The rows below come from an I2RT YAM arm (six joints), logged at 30 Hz.
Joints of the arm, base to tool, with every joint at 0 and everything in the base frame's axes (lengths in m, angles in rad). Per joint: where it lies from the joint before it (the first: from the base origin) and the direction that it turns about. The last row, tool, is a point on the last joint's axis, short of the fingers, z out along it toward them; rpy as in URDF.
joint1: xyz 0.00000 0.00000 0.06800 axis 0 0 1
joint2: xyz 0.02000 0.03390 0.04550 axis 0 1 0
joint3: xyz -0.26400 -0.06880 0.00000 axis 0 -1 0
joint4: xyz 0.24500 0.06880 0.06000 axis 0 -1 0
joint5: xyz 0.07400 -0.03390 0.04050 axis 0 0 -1
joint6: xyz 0.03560 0.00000 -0.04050 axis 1 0 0
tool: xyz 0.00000 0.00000 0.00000 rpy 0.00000 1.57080 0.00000
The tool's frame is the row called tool.
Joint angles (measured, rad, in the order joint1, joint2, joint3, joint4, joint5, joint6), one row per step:
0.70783, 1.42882, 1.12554, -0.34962, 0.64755, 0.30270
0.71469, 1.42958, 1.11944, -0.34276, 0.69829, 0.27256
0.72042, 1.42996, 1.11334, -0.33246, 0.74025, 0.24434
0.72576, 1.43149, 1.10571, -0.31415, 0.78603, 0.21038
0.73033, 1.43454, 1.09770, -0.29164, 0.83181, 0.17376
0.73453, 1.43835, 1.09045, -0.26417, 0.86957, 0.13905
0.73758, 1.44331, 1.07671, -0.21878, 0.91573, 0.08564
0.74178, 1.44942, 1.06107, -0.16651, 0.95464, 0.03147
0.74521, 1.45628, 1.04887, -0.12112, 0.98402, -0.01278
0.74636, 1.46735, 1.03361, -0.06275, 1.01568, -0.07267
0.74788, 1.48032, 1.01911, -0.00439, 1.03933, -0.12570
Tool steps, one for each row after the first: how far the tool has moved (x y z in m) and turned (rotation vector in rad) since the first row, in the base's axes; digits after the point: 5 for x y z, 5 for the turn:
-0.00099, 0.00014, -0.00101, -0.04980, -0.01811, -0.01912
-0.00176, 0.00036, -0.00173, -0.09137, -0.03483, -0.03394
-0.00210, 0.00073, -0.00257, -0.13612, -0.05528, -0.05060
-0.00202, 0.00122, -0.00363, -0.18154, -0.07561, -0.06806
-0.00162, 0.00217, -0.00438, -0.21801, -0.09557, -0.08170
-0.00067, 0.00294, -0.00605, -0.26757, -0.12082, -0.09824
0.00017, 0.00439, -0.00824, -0.31144, -0.14422, -0.10983
0.00107, 0.00590, -0.01020, -0.34494, -0.16198, -0.11894
0.00298, 0.00734, -0.01335, -0.38938, -0.17903, -0.12873
0.00493, 0.00923, -0.01694, -0.42480, -0.19335, -0.13494

